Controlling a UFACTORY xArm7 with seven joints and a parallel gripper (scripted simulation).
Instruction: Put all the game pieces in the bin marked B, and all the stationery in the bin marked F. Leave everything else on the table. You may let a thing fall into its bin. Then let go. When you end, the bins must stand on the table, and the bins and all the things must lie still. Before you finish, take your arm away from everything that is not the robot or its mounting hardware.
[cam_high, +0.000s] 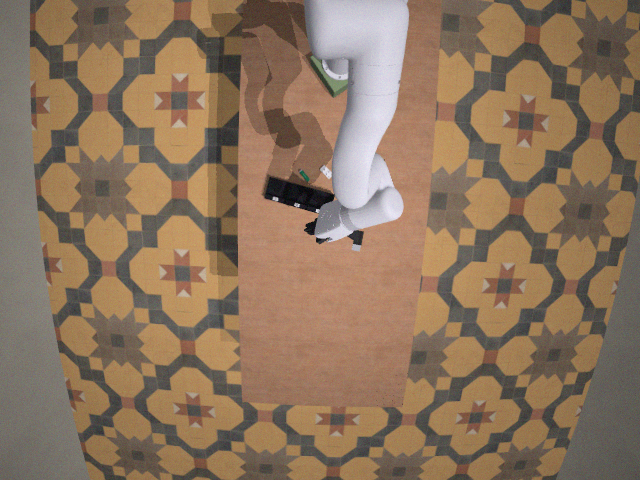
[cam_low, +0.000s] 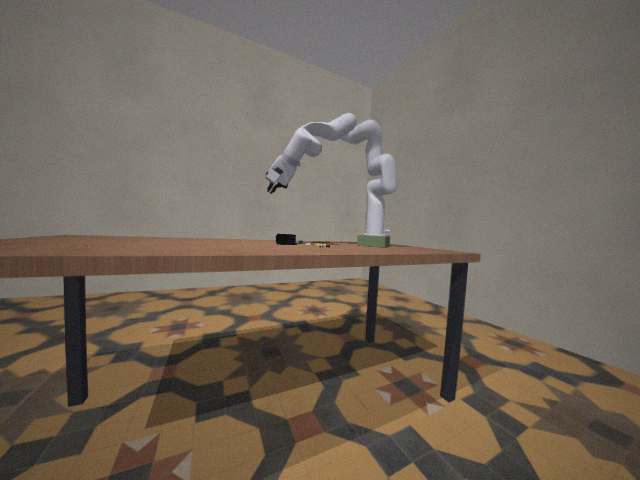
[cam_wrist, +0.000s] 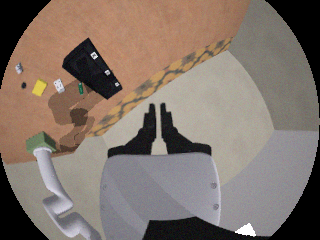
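The black triple bin is 90 mm behind my hand, 60 mm to the right of it and 240 mm below it. From my hand the other things lie so: yellow block (210 mm behind, 110 mm to the left, 250 mm below); then white piece (190 mm behind, 40 mm to the left, 250 mm below); then green piece (170 mm behind, 40 mm to the right, 250 mm below).
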